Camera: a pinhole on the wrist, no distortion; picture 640 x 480 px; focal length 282.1 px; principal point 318.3 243.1 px. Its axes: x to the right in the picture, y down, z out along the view. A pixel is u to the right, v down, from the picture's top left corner.
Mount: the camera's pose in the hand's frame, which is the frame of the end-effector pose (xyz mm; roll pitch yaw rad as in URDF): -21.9 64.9 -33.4 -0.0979 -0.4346 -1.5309
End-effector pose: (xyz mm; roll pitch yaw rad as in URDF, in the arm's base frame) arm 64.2 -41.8 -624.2 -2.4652 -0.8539 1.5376
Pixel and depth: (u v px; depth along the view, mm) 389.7 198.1 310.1
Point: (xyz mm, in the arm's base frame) -9.6 158.2 -853.7
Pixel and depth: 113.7 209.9 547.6
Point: 403.3 396.1 -1089.9
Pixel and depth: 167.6 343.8 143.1
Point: 183.9 105.7 -706.0
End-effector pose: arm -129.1 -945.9 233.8 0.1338 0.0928 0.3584
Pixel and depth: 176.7 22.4 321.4
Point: -452.9 -729.7 511.6
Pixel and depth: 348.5 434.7 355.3
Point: 79.6 -717.2 512.9
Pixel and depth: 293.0 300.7 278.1
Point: -118.7 -753.9 455.2
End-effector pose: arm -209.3 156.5 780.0 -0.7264 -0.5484 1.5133
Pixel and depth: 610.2 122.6 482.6
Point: -516.8 -281.1 1197.7
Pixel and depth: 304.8 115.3 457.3
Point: -687.2 -35.3 770.0
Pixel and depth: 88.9 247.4 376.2
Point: -694.4 291.9 610.5
